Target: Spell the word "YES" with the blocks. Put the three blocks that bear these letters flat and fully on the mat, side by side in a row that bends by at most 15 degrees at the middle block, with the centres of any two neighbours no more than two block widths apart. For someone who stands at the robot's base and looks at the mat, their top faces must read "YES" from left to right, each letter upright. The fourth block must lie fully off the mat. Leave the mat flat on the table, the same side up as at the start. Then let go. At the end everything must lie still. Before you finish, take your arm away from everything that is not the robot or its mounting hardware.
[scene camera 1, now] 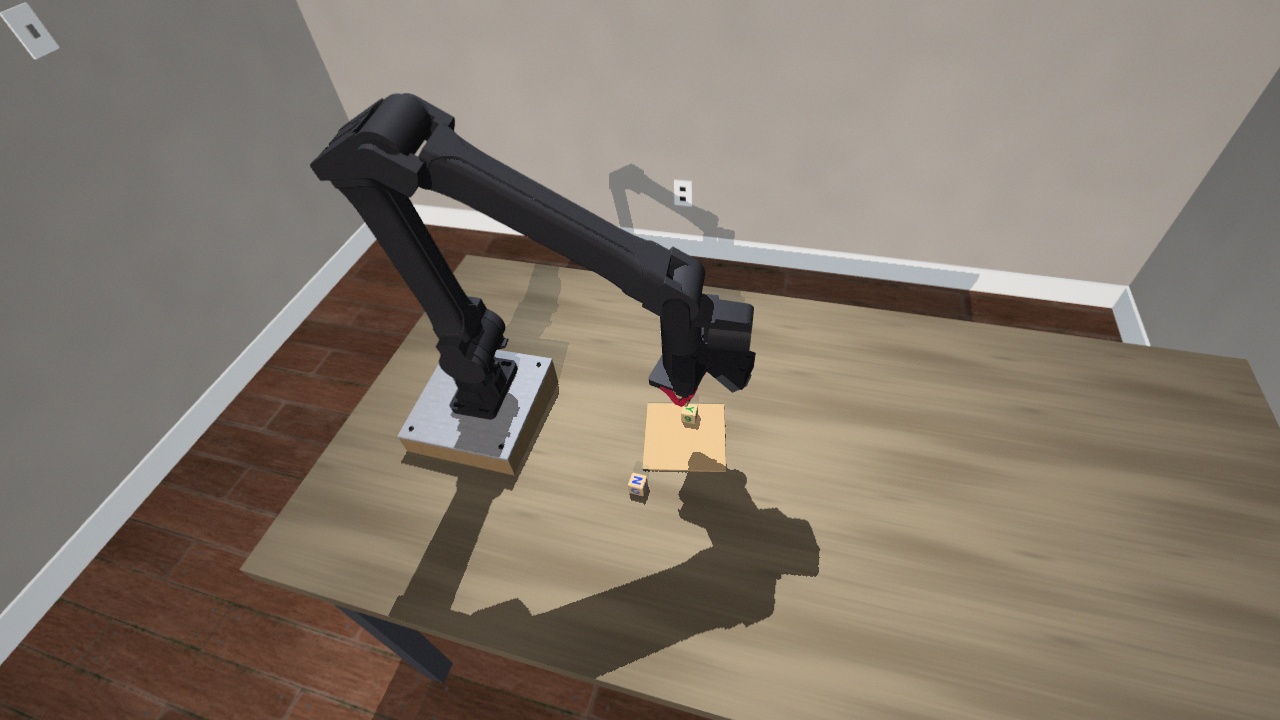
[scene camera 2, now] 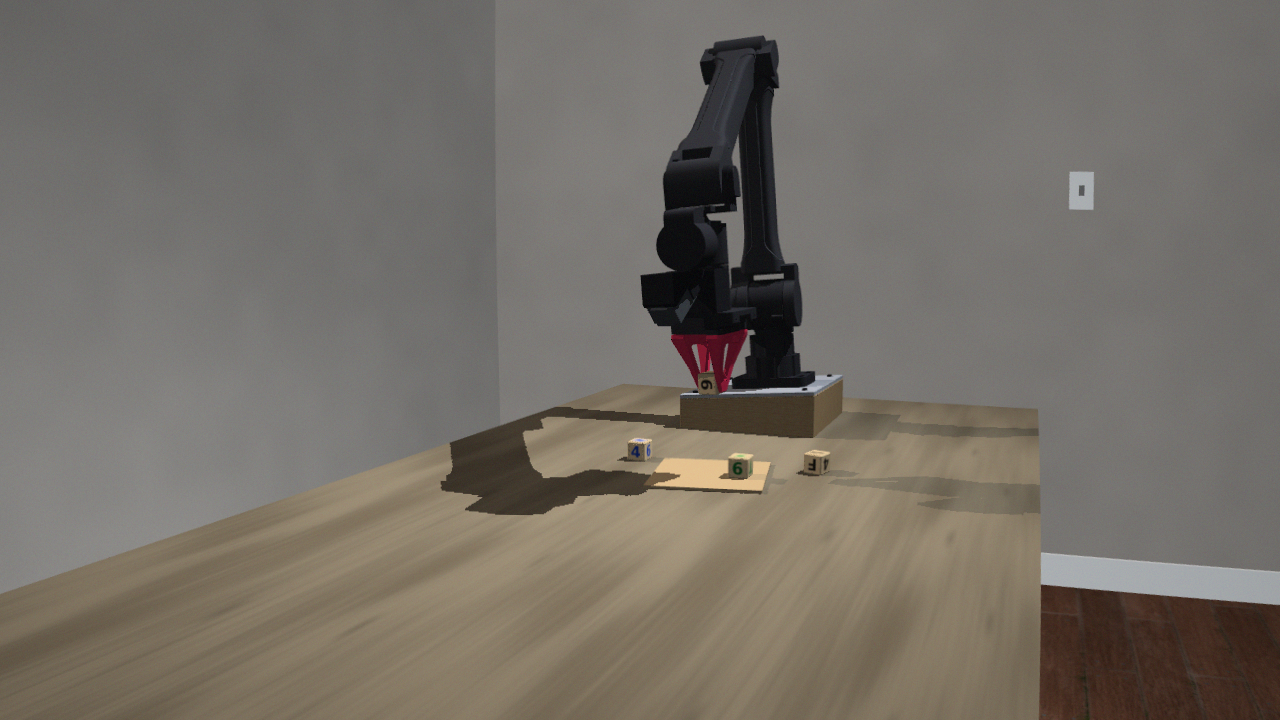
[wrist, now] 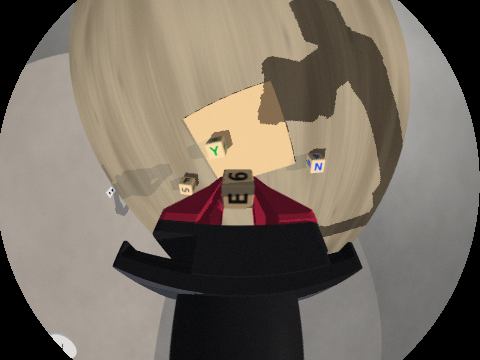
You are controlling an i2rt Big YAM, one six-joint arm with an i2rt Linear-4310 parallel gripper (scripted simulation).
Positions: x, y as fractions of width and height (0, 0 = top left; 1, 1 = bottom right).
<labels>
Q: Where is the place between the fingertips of the gripper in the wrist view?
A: At 0.50, 0.51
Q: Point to a tan mat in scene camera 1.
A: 0.52, 0.62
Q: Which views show the gripper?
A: Scene camera 1, scene camera 2 and the wrist view: all of them.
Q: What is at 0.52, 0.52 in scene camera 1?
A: The gripper.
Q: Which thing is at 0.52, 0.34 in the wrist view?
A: A tan mat.
</labels>
